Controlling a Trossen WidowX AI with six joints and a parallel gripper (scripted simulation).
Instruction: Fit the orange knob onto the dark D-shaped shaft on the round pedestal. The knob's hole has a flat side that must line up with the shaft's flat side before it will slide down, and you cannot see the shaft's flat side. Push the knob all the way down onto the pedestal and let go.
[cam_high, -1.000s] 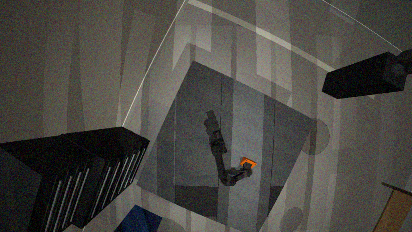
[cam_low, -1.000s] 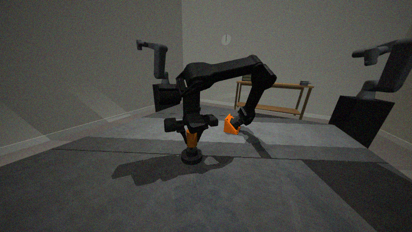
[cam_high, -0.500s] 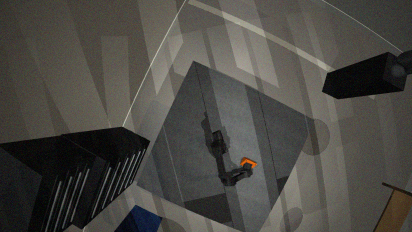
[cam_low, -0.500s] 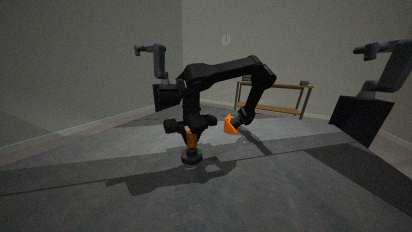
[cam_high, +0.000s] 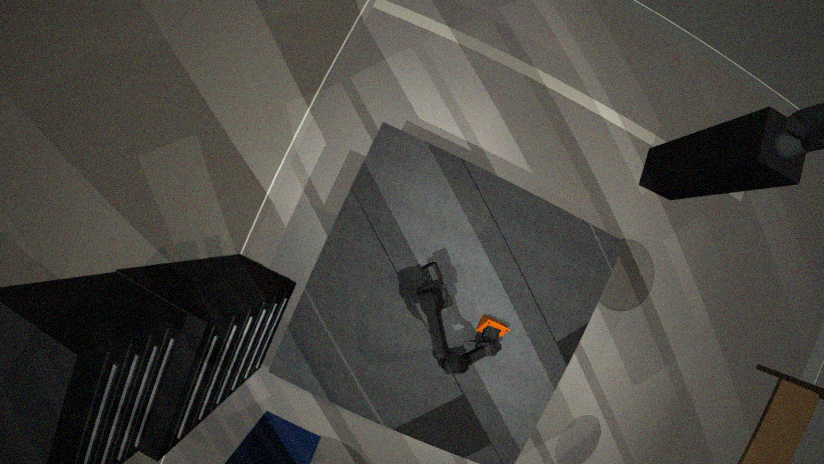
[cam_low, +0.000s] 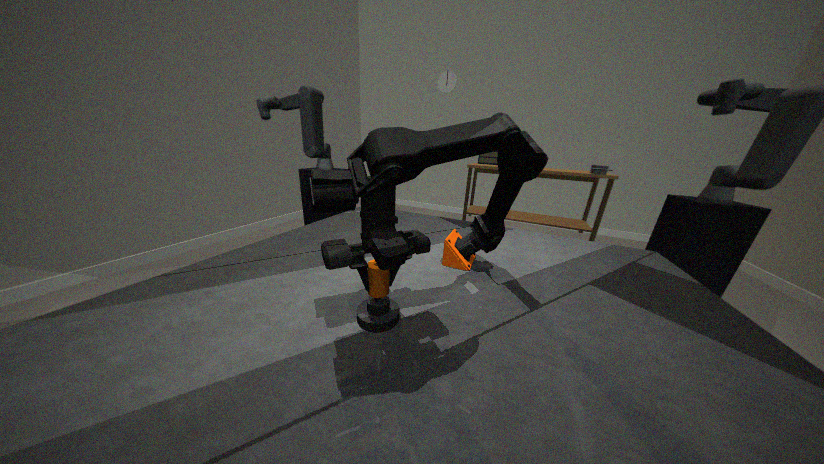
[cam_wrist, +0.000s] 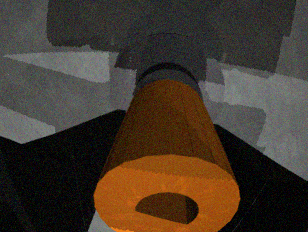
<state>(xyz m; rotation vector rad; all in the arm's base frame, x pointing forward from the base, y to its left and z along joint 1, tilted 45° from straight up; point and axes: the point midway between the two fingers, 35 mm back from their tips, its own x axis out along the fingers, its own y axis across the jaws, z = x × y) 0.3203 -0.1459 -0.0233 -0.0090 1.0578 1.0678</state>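
The orange knob lies 2 cm above my gripper tip. The rest, counted from my gripper tip: dark pedestal (4 cm below).
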